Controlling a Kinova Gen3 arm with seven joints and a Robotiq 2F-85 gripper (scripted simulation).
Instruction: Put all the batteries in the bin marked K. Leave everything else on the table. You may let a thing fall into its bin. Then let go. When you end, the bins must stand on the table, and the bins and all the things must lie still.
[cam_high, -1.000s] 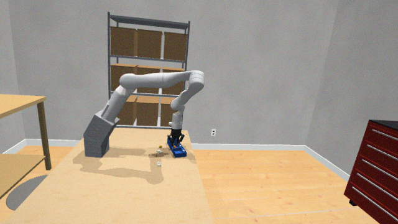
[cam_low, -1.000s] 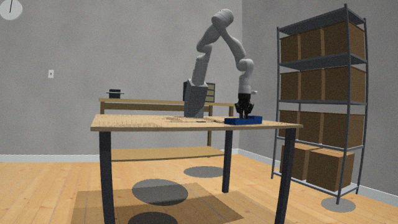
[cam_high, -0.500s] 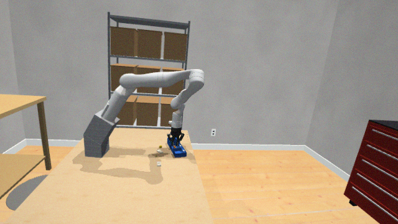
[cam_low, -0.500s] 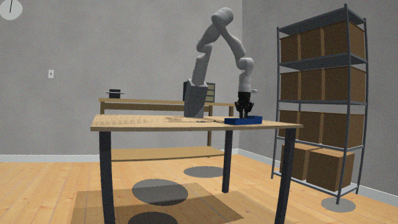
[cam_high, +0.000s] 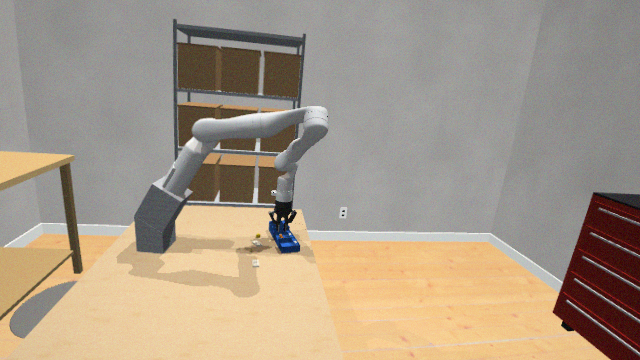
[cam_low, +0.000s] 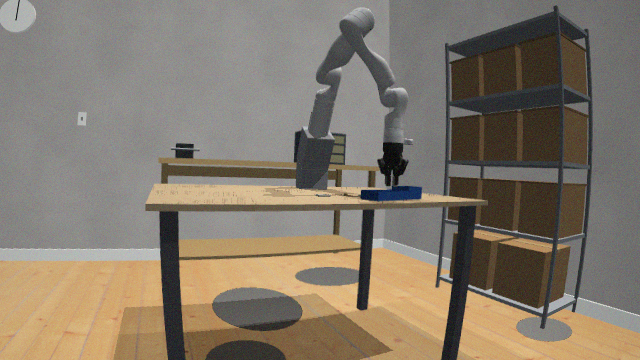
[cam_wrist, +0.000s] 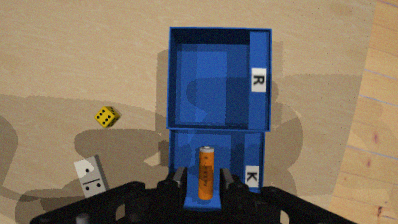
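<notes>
Right now the blue bin is 4 cm below my hand and 1 cm ahead of it. Round my hand: orange battery (5 cm below); then round black-and-yellow thing (16 cm behind, 8 cm to the right, 6 cm below); then yellow die (10 cm behind, 6 cm below, 5 cm to the left).
</notes>
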